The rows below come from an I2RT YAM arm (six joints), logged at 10 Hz.
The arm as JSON. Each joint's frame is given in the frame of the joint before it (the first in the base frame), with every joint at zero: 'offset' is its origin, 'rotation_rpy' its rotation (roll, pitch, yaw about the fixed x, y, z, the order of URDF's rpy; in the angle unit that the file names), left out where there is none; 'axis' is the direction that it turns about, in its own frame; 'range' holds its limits. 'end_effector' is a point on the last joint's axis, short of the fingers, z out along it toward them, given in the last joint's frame.
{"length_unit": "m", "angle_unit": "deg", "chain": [
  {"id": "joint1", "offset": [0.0, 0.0, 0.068], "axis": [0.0, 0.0, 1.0], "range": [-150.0, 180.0]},
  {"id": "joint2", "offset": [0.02, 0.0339, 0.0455], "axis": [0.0, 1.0, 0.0], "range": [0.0, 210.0]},
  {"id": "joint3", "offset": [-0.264, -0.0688, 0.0], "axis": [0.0, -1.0, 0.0], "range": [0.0, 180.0]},
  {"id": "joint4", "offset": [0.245, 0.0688, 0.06], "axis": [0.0, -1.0, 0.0], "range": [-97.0, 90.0]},
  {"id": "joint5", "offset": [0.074, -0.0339, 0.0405], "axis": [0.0, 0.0, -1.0], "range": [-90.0, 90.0]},
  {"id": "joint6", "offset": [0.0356, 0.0, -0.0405], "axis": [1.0, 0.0, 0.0], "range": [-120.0, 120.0]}
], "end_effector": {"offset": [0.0, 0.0, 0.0], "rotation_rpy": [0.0, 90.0, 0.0]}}
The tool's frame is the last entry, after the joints.
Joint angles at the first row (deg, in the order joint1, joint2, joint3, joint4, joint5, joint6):
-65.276, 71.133, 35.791, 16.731, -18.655, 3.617
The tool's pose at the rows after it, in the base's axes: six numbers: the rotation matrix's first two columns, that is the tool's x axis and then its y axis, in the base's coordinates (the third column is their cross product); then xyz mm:
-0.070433 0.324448 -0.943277 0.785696 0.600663 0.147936 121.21 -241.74 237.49
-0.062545 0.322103 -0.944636 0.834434 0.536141 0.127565 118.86 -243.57 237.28
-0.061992 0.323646 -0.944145 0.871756 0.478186 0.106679 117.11 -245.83 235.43
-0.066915 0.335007 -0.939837 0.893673 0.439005 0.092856 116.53 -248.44 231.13
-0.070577 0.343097 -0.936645 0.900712 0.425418 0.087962 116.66 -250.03 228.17
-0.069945 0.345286 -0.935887 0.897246 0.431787 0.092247 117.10 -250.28 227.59
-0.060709 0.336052 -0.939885 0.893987 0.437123 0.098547 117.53 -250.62 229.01
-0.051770 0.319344 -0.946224 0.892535 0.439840 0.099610 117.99 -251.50 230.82
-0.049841 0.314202 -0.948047 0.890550 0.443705 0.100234 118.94 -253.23 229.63
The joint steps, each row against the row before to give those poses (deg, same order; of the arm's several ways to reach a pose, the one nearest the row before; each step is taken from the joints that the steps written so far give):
0.000, -0.590, -0.307, 0.438, 4.021, 0.634
0.001, 0.024, 0.001, 0.045, 4.788, 0.285
-0.001, 0.434, 0.022, 0.019, 4.108, 0.021
0.001, 0.962, -0.001, 0.001, 2.624, 0.000
-0.001, 0.699, 0.001, 0.086, 0.873, 0.000
-0.001, 0.176, 0.000, 0.110, -0.481, 0.087
0.001, 0.000, 0.000, 0.787, -0.393, 0.263
-0.001, 0.109, 0.000, 1.268, -0.088, 0.065
0.001, 0.677, -0.001, 1.027, -0.218, -0.021

